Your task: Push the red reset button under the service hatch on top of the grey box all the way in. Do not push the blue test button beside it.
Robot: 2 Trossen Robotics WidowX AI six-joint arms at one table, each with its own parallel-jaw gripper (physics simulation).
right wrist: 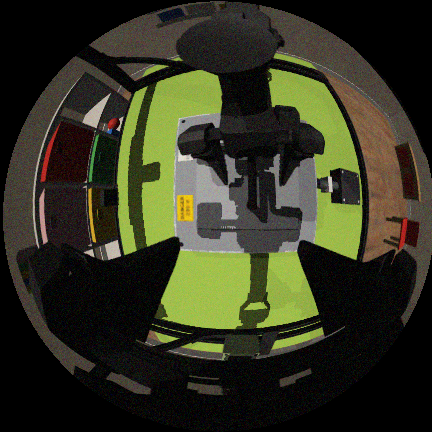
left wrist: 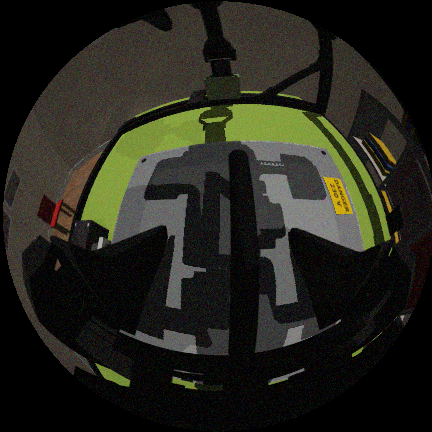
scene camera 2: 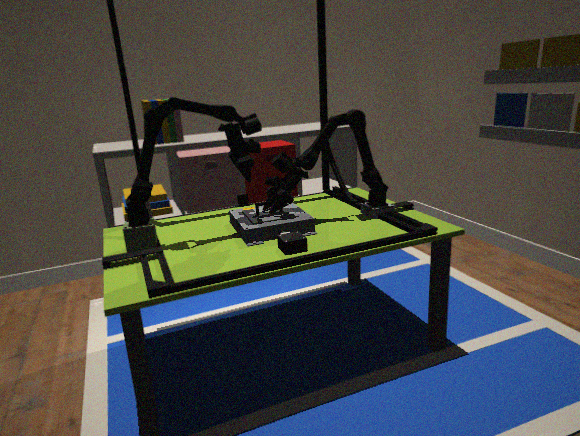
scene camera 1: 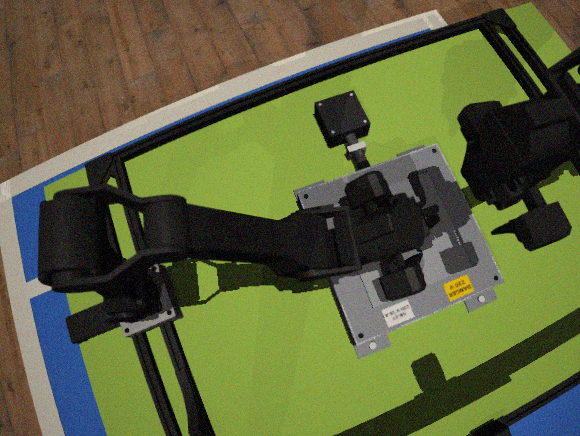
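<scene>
The grey box (scene camera 1: 350,300) (scene camera 2: 295,230) (left wrist: 302,200) (right wrist: 210,244) lies on the table. The service hatch (right wrist: 215,190) on its top looks closed. A black bar handle (left wrist: 242,260) (right wrist: 253,187) stands out from the hatch. My left gripper (scene camera 1: 392,232) (scene camera 2: 274,206) (left wrist: 230,233) (right wrist: 254,183) is open, low over the box, its fingers on either side of the handle with space to it. My right gripper (scene camera 1: 505,175) (scene camera 2: 246,167) (right wrist: 241,245) is open and empty, higher up, beyond the box's right edge in scene camera 1. The red and blue buttons do not show.
A small black box (scene camera 1: 342,117) (scene camera 2: 292,242) (right wrist: 345,186) is joined to the grey box by a cable gland. A yellow danger label (scene camera 1: 458,287) (left wrist: 338,195) (right wrist: 185,207) is on the grey box. Black rails (scene camera 1: 270,95) (scene camera 2: 240,271) edge the green table (scene camera 1: 260,345) (scene camera 2: 210,260).
</scene>
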